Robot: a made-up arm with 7 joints. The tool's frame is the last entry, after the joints. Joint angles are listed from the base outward. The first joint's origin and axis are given. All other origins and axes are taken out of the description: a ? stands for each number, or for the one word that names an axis. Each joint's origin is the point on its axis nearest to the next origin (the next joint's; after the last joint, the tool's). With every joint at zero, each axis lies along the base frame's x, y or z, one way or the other. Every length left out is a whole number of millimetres.
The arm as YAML. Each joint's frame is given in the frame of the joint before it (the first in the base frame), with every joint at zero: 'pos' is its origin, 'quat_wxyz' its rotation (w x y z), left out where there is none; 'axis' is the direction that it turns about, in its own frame. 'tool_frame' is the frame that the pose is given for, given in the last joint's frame.
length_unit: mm
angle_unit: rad
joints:
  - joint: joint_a
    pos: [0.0, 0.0, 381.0]
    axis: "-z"
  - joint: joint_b
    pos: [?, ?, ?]
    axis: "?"
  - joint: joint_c
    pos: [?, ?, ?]
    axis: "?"
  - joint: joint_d
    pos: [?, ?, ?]
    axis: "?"
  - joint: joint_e
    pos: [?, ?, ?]
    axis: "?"
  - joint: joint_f
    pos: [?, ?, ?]
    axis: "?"
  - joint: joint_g
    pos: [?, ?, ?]
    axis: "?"
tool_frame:
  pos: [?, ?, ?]
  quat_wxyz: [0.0, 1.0, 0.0, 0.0]
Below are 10 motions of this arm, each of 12 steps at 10 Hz.
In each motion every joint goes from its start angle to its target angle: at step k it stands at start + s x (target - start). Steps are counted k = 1, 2, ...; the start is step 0. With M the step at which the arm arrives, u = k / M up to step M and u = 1 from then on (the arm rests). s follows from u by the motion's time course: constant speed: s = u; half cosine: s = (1 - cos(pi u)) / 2; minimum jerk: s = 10 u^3 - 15 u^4 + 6 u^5.
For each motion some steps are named. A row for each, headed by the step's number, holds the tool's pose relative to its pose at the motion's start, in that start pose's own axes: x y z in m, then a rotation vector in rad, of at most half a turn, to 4 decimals.
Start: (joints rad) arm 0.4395 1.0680 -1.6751 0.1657 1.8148 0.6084 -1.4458
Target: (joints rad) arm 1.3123 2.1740 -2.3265 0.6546 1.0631 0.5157 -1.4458
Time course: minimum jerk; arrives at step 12
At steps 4, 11, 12:
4: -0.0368 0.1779 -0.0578 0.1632 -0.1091 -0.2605
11: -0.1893 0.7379 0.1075 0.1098 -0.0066 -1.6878
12: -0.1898 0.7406 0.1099 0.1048 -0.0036 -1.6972

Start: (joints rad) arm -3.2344 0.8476 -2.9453 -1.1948 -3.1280 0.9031 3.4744
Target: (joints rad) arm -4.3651 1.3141 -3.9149 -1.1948 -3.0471 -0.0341 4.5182
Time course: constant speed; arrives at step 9
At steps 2, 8, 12:
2: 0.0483 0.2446 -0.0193 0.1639 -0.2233 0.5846
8: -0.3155 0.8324 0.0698 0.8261 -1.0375 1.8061
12: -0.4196 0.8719 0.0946 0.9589 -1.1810 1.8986

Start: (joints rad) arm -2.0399 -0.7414 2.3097 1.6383 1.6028 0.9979 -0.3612
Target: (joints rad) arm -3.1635 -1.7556 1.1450 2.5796 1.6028 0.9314 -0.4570
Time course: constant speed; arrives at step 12
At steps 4, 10, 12:
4: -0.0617 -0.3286 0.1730 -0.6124 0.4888 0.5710
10: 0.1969 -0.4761 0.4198 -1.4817 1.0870 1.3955
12: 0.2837 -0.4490 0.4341 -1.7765 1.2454 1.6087

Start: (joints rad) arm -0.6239 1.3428 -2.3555 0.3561 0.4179 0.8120 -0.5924
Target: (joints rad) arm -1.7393 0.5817 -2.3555 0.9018 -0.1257 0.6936 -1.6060
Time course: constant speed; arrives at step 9
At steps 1, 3, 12:
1: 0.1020 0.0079 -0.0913 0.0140 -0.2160 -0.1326
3: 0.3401 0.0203 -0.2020 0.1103 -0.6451 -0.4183
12: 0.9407 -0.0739 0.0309 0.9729 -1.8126 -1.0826

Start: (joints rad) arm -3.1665 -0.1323 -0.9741 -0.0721 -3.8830 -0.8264 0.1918
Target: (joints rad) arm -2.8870 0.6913 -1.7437 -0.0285 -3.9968 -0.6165 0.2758
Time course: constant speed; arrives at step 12
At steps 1, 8, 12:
1: -0.0068 -0.0530 0.0067 -0.0206 -0.0233 -0.0775
8: -0.0672 -0.3870 0.1708 -0.2134 -0.3464 -0.5623
12: -0.1109 -0.5223 0.3439 -0.3362 -0.6436 -0.7700

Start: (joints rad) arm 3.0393 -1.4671 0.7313 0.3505 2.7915 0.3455 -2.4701
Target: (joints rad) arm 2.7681 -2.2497 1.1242 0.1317 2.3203 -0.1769 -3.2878
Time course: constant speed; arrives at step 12
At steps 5, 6, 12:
5: -0.0619 0.2946 0.0099 0.2812 0.0124 -0.4107
6: -0.0750 0.3511 0.0252 0.3320 0.0305 -0.4905
12: -0.1652 0.6411 0.1960 0.5762 0.2274 -0.9303

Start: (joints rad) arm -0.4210 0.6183 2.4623 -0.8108 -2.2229 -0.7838 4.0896
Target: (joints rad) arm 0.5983 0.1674 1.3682 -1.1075 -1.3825 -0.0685 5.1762
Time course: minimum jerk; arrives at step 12
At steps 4, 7, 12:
4: -0.0042 -0.0767 0.0054 0.0916 0.0021 0.3669
7: 0.0636 -0.1984 0.0045 0.2970 -0.1003 1.2466
12: 0.1571 -0.2218 -0.0062 0.4542 -0.2768 2.0038

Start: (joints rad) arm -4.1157 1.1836 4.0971 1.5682 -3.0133 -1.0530 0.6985
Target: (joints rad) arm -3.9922 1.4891 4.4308 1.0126 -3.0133 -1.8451 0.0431
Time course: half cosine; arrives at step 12
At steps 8, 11, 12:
8: -0.1655 -0.0904 0.2053 0.0274 0.0211 -0.8793
11: -0.2352 -0.0907 0.2625 0.0660 0.0230 -1.1492
12: -0.2405 -0.0902 0.2664 0.0695 0.0232 -1.1687

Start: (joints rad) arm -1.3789 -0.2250 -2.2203 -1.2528 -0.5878 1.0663 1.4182
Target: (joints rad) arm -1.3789 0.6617 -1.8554 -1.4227 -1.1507 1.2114 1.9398
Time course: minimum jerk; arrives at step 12
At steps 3, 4, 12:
3: -0.0053 0.0402 0.0265 0.0349 0.0084 0.1114
4: -0.0133 0.0777 0.0552 0.0655 0.0128 0.2284
12: -0.1195 0.2391 0.2773 0.0961 -0.0829 1.1129

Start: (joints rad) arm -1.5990 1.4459 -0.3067 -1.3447 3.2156 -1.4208 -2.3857
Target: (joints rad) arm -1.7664 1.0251 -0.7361 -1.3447 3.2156 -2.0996 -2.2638
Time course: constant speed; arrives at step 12
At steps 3, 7, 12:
3: -0.0209 0.0181 0.0306 -0.1311 -0.0019 -0.0765
7: -0.0420 0.0365 0.0723 -0.3408 0.0244 -0.1543
12: -0.0588 0.0527 0.1246 -0.6453 0.1046 -0.1991

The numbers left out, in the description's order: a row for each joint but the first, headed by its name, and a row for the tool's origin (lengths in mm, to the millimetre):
joint_b: xyz 0.0 -17.0 0.0, axis +y
joint_c: xyz 0.0 0.0 404.0, axis -z
joint_d: xyz 0.0 -12.0 0.0, axis +y
joint_e: xyz 0.0 0.0 338.0, axis -z
joint_f: xyz 0.0 0.0 0.0, axis +y
joint_g: xyz 0.0 0.0 87.0, axis -z
tool: xyz 0.0 0.0 0.0

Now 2 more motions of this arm.
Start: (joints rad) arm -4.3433 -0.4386 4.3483 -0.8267 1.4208 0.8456 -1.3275
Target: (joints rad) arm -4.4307 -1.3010 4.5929 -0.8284 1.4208 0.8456 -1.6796
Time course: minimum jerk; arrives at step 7
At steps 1, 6, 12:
1: 0.0048 -0.0095 0.0104 -0.0176 -0.0103 -0.0094
6: -0.0003 -0.2373 0.5589 -0.7017 -0.4894 -0.4762
12: -0.0053 -0.2379 0.5733 -0.7174 -0.5026 -0.4891

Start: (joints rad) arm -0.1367 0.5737 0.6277 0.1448 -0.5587 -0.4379 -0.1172
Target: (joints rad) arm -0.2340 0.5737 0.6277 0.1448 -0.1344 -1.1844 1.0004
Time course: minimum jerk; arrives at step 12
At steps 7, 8, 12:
7: -0.0338 -0.0496 0.0122 -0.0533 0.5347 0.8664
8: -0.0396 -0.0607 0.0177 -0.0251 0.6621 1.0271
12: -0.0474 -0.0776 0.0281 0.0497 0.8651 1.2526

